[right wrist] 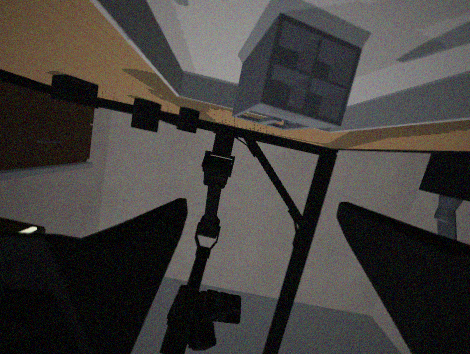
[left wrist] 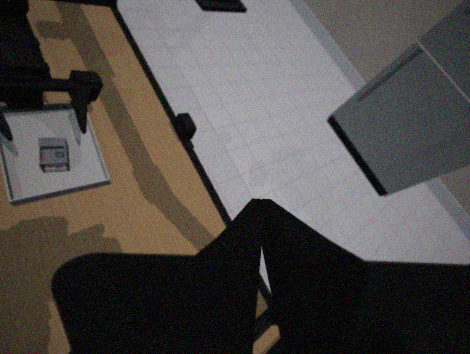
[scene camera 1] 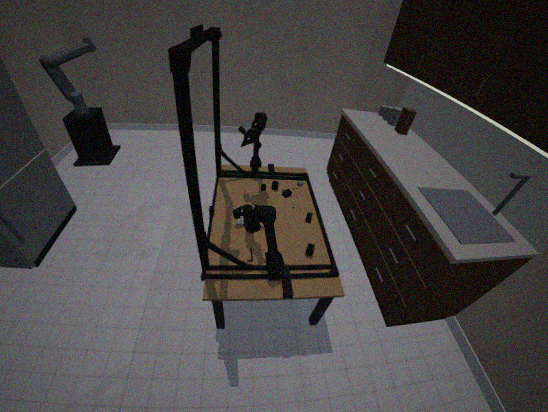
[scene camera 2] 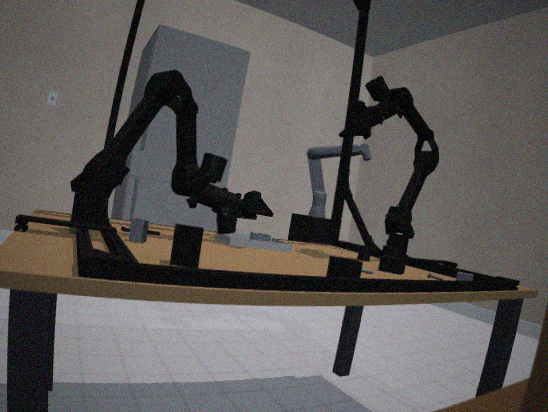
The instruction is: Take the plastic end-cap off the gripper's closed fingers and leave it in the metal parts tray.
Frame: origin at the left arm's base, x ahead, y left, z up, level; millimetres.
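Seen in the pictures: left gripper, fingertip midpoint: (right wrist: pixel 240 306) (left wrist: pixel 260 208) (scene camera 1: pixel 241 146) (scene camera 2: pixel 339 136); right gripper, fingertip midpoint: (right wrist: pixel 261 207) (left wrist: pixel 51 136) (scene camera 2: pixel 264 216); left arm's base, origin of the base link: (right wrist: pixel 225 133) (scene camera 1: pixel 254 172); right arm's base, origin of the base link: (scene camera 1: pixel 274 274) (scene camera 2: pixel 85 224).
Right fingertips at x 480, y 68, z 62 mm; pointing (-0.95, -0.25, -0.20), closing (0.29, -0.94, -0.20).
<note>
Pixels of each thing's top centre, then the offset from my right fingertips to it.
- end-cap, middle of its top: (right wrist: pixel 275 120) (left wrist: pixel 52 150) (scene camera 2: pixel 260 233) dx +4, dy +6, dz -48 mm
- pale metal parts tray, middle of its top: (right wrist: pixel 297 83) (left wrist: pixel 51 144) (scene camera 2: pixel 253 237) dx +23, dy +9, dz -60 mm
- grey block, middle of its top: (scene camera 2: pixel 140 219) dx +313, dy +254, dz -36 mm
The end-cap (scene camera 2: pixel 260 236) (left wrist: pixel 54 155) (right wrist: pixel 310 70) is a grey box with small compartments. It sits inside the pale metal parts tray (scene camera 2: pixel 285 247) (left wrist: pixel 60 193) (right wrist: pixel 205 86), apart from the tray's walls. My right gripper (scene camera 2: pixel 266 213) (left wrist: pixel 51 136) (right wrist: pixel 261 207) is open and empty, low over the tray, with its fingertips spread wide and clear of the end-cap. In scene camera 1 the right arm covers much of the tray, and the end-cap cannot be made out. My left gripper (scene camera 2: pixel 343 133) (left wrist: pixel 260 208) is shut with nothing between its fingertips, raised high and away from the tray.
A black frame post (scene camera 1: pixel 190 150) (scene camera 2: pixel 348 125) rises beside the table. Black blocks (scene camera 1: pixel 309 249) (scene camera 2: pixel 186 246) (right wrist: pixel 146 115) stand along the table's edge. A grey block (scene camera 2: pixel 138 231) stands near the right arm's base. A black rail (scene camera 2: pixel 250 280) runs along the table edge.
</note>
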